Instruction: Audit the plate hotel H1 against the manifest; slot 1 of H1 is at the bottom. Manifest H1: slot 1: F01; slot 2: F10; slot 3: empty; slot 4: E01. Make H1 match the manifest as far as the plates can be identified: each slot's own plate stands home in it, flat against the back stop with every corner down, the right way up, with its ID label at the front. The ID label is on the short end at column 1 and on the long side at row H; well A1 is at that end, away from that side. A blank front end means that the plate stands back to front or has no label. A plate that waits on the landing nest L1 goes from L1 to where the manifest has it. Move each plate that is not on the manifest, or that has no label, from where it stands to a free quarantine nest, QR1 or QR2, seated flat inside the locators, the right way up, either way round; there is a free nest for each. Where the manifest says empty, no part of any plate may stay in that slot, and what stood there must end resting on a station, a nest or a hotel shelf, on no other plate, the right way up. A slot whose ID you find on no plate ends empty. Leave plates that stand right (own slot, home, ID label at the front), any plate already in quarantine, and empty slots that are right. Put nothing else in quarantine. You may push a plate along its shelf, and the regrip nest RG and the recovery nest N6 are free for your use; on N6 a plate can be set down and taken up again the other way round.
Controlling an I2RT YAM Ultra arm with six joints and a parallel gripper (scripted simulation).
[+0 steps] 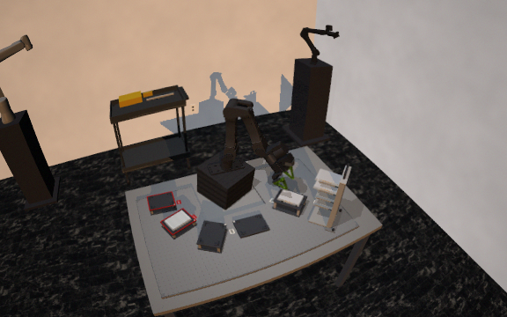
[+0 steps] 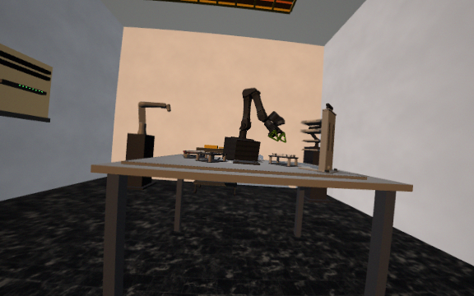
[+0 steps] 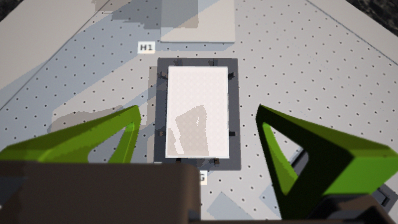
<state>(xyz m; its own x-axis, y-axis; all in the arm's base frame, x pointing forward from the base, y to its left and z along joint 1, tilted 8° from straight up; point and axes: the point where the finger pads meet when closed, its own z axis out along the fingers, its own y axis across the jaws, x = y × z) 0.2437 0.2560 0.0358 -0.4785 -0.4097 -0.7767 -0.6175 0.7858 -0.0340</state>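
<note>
Right now my hand is 20 mm short of the white plate, 10 mm to the right of it and 100 mm above it. Round my hand: A1 mark: 80 mm behind, 10 mm to the left, 110 mm below; dark regrip nest: 20 mm ahead, 10 mm to the left, 110 mm below; RG tag: 70 mm behind, 50 mm to the right, 170 mm below.
</note>
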